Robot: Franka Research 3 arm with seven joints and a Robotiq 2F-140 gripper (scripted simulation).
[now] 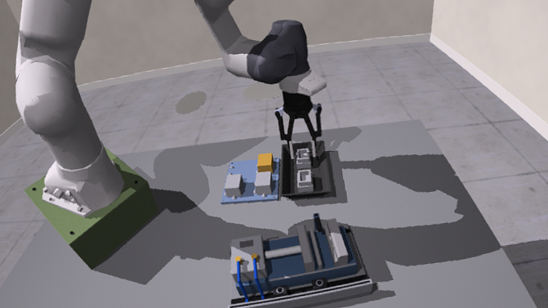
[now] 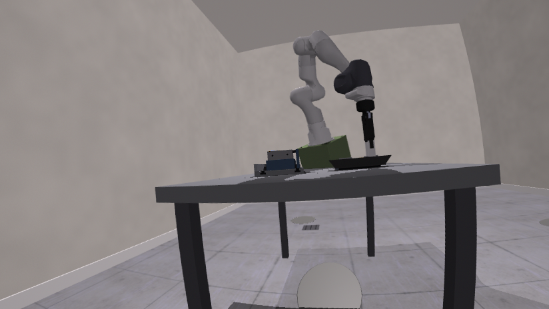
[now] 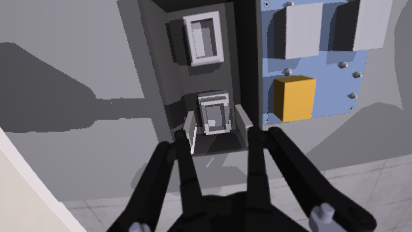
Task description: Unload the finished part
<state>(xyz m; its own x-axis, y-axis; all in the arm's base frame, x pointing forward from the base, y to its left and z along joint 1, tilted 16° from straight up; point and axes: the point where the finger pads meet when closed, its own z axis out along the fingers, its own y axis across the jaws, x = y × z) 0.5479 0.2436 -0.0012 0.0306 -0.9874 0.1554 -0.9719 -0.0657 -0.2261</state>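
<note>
Right now my hand is 12 cm past the orange block, 4 cm above it and 1 cm to the left of it. The rest, counted from my hand: blue fixture plate (17 cm behind, 7 cm below, 6 cm to the right); then vise (38 cm to the right, 3 cm below, 2 cm behind).
</note>
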